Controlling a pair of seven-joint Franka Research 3 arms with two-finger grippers.
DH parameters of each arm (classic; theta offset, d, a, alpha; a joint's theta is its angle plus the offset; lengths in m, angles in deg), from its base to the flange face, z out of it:
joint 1: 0 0.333 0 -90
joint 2: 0 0 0 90
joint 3: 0 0.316 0.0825 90
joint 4: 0 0 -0.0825 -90
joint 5: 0 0.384 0 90
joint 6: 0 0 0.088 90
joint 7: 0 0.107 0 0
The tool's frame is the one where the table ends.
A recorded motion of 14 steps. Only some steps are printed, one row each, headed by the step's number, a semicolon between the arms.
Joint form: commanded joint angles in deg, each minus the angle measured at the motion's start. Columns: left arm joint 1, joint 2, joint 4, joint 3, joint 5, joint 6, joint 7; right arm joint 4, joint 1, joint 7, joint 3, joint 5, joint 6, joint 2.
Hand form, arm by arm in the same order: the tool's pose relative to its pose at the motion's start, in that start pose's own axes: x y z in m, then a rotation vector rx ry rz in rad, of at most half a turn. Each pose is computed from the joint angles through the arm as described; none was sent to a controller.
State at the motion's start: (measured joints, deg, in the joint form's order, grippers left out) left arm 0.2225 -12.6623 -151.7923 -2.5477 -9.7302 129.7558 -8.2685; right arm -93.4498 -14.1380 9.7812 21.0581 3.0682 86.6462 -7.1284
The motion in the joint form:
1: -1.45 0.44 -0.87 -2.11 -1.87 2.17 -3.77; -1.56 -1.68 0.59 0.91 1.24 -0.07 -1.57
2: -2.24 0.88 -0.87 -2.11 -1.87 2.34 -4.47; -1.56 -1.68 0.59 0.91 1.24 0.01 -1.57
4: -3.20 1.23 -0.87 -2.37 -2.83 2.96 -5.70; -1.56 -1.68 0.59 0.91 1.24 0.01 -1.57
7: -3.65 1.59 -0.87 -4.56 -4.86 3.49 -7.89; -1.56 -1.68 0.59 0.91 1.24 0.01 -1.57
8: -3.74 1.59 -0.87 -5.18 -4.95 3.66 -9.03; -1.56 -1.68 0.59 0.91 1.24 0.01 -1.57
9: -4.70 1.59 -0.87 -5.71 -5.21 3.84 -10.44; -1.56 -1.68 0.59 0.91 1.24 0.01 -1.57
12: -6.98 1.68 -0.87 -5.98 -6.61 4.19 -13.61; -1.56 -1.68 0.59 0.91 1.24 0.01 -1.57
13: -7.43 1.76 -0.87 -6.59 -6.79 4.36 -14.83; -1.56 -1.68 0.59 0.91 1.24 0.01 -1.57
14: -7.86 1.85 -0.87 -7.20 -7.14 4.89 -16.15; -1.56 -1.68 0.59 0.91 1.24 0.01 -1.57
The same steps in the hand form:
1: -0.0068 0.0216 0.0094 -0.0063 0.0085 -0.0313; -0.0075 0.0025 0.0005 0.0089 -0.0052 0.0241
2: -0.0080 0.0265 0.0128 -0.0025 0.0030 -0.0309; -0.0074 0.0025 0.0004 0.0091 -0.0038 0.0241
4: -0.0095 0.0345 0.0154 -0.0105 0.0037 -0.0438; -0.0074 0.0025 0.0004 0.0091 -0.0038 0.0241
7: -0.0150 0.0512 0.0198 -0.0209 -0.0011 -0.0636; -0.0074 0.0025 0.0004 0.0091 -0.0038 0.0241
8: -0.0165 0.0556 0.0203 -0.0185 0.0010 -0.0730; -0.0074 0.0025 0.0004 0.0091 -0.0038 0.0241
9: -0.0204 0.0648 0.0216 -0.0162 0.0014 -0.0757; -0.0074 0.0025 0.0004 0.0091 -0.0038 0.0241
12: -0.0276 0.0808 0.0244 -0.0253 -0.0034 -0.1048; -0.0074 0.0025 0.0004 0.0091 -0.0038 0.0241
13: -0.0306 0.0871 0.0259 -0.0226 -0.0036 -0.1108; -0.0074 0.0025 0.0004 0.0091 -0.0038 0.0241
14: -0.0331 0.0934 0.0269 -0.0241 0.0013 -0.1211; -0.0074 0.0025 0.0004 0.0091 -0.0038 0.0241

